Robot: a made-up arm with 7 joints.
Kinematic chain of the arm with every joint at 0, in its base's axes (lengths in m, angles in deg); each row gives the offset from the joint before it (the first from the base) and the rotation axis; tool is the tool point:
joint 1: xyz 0 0 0.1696 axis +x
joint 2: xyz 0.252 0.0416 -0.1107 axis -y
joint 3: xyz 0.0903 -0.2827 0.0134 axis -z
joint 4: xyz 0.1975 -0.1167 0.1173 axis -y
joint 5: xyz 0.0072 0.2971 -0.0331 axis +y
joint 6: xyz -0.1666 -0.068 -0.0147 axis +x
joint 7: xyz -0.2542 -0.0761 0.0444 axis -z
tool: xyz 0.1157 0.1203 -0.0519
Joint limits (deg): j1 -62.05..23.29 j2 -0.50..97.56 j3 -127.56..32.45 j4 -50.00..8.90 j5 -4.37..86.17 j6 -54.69..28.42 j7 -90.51..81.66
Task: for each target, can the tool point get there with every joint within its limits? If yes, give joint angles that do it. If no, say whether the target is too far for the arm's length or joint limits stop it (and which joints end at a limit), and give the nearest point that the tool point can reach.
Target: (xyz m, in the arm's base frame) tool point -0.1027 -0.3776 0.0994
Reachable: yes | joints -6.26 77.59 -103.26 -10.59 37.65 -16.07 -27.92
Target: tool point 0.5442 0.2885 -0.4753
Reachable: no: joint limits stop it (at a limit: joint 1, joint 2, joint 4, joint 5, joint 7) | nearest point 0.3356 0.0164 -0.1906 | short by 0.446 m
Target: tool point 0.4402 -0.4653 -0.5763
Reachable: no: joint limits stop it (at a limit: joint 1, joint 2, joint 4, joint 5, joint 6) | nearest point 0.4079 -0.4343 -0.2276 | short by 0.352 m
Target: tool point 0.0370 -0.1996 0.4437
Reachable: yes | joints 5.31 9.67 -34.60 -22.50 20.75 21.15 -65.34
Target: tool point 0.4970 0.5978 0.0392
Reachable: no: joint limits stop it (at a limit: joint 1, joint 4, joint 5, joint 6, joint 7) | nearest point 0.4724 0.5054 0.0899 | short by 0.108 m
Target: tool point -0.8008 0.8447 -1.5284
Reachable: no: too far | nearest point -0.1815 0.2469 -0.3268 | short by 1.478 m
